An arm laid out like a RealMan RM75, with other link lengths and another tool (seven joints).
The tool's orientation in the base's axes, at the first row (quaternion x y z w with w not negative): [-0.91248 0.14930 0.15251 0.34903]
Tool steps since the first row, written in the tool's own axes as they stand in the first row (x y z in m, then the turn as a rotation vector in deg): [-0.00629 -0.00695 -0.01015 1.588 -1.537 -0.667]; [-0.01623 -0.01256 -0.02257 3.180 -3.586 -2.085]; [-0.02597 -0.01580 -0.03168 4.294 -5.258 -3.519]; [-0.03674 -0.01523 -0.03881 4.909 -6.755 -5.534]
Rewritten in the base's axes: [-0.00132 -0.00094 0.01372 2.142 0.375 0.775]; [-0.00606 -0.00377 0.02966 4.612 0.601 2.384]; [-0.01210 -0.00606 0.04177 6.508 0.628 3.965]; [-0.02086 -0.00955 0.05061 7.985 0.216 6.045]
